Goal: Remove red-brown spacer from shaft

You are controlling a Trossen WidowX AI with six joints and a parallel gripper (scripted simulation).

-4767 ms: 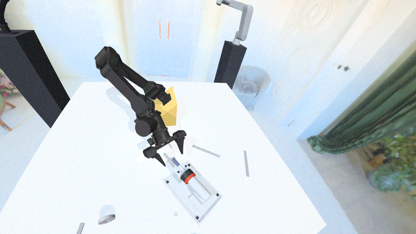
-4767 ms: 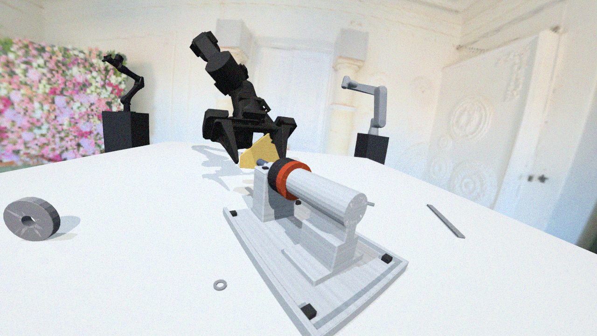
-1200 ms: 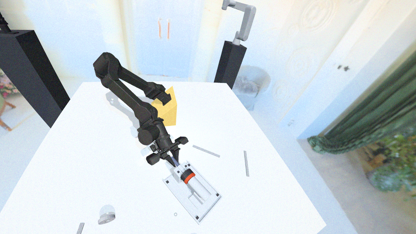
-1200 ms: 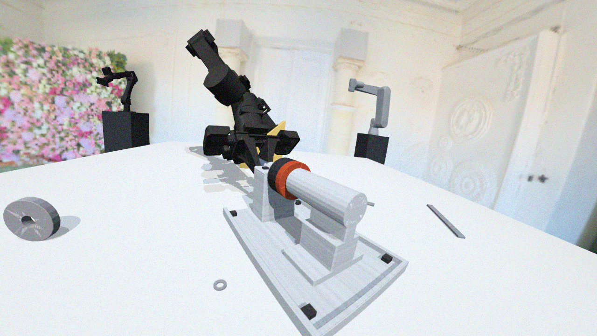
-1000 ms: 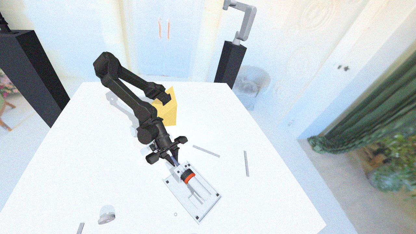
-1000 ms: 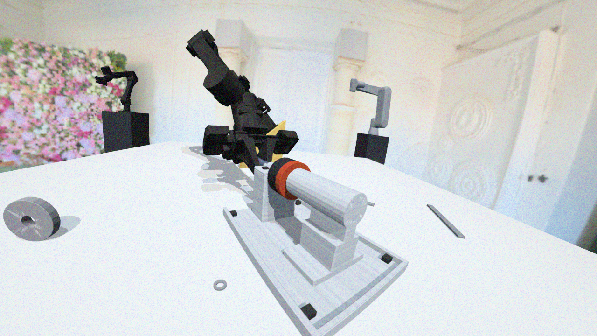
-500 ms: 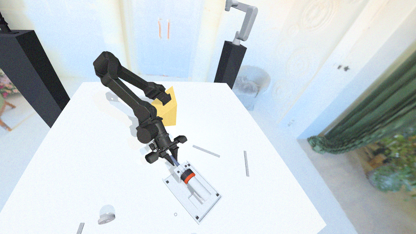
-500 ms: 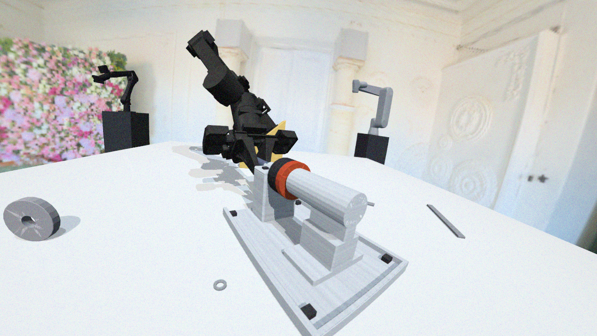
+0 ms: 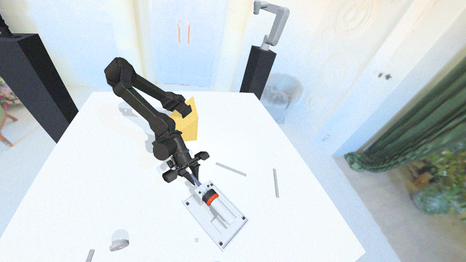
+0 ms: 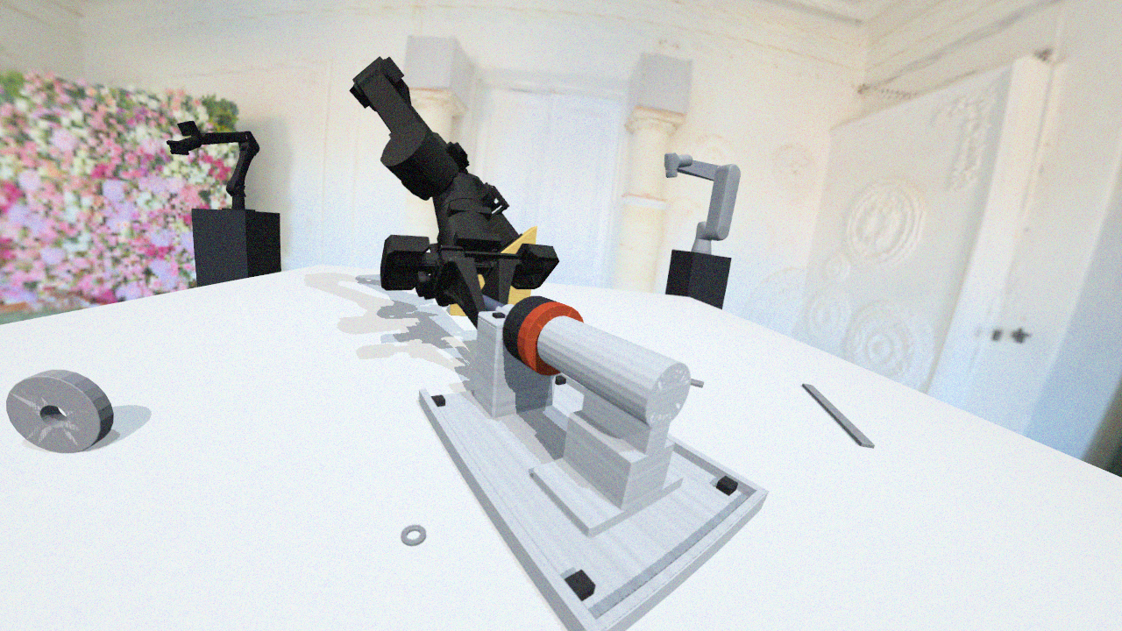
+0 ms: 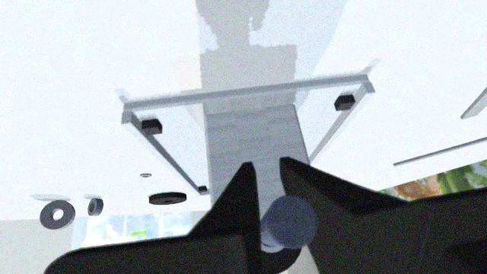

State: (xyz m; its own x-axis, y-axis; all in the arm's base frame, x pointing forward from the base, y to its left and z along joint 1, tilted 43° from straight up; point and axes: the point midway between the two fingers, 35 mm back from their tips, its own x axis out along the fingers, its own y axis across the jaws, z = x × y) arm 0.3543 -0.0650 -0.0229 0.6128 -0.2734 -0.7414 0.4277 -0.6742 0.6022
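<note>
My gripper tip is now 5 cm short of the blue-grey shaft, 3 cm below it and 2 cm to the right of it. Round my gripper tip: grey disc: 27 cm to the right, 14 cm ahead, 3 cm below; then black spacer: 8 cm ahead, 4 cm to the left, 2 cm above; then red-brown spacer: 9 cm ahead, 4 cm to the left, 2 cm above.
</note>
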